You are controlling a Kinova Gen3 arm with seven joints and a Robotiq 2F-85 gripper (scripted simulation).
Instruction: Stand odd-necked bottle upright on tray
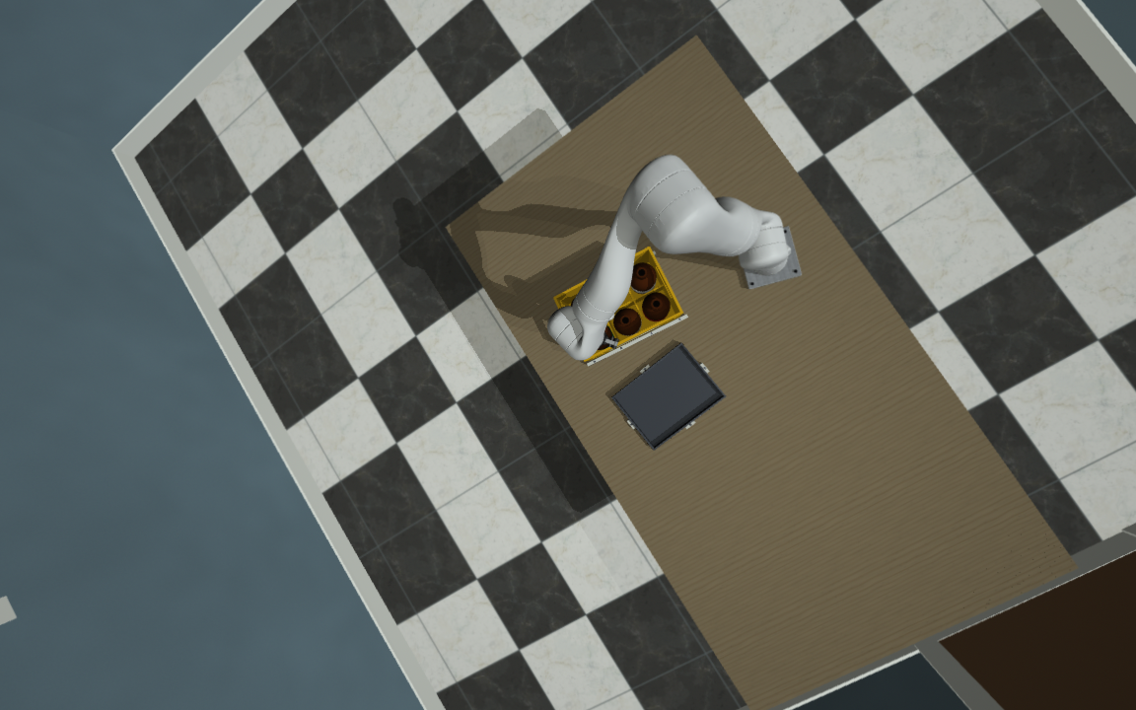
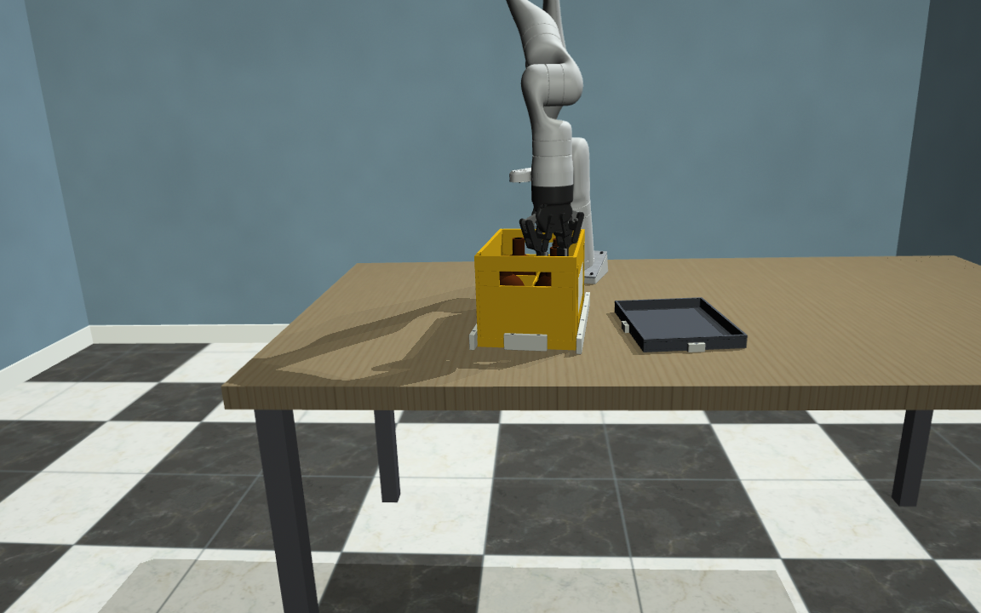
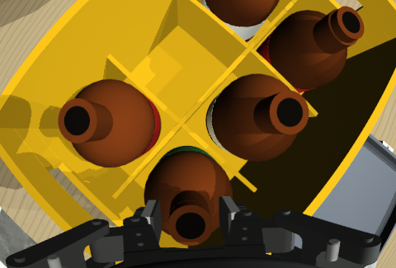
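Now: the yellow crate 9 cm behind my hand, 2 cm to the right of it and 7 cm below it. The rest, counted from my hand: brown bottle: 17 cm behind, 5 cm to the left, 7 cm below; dark tray: 2 cm behind, 25 cm to the left, 14 cm below.
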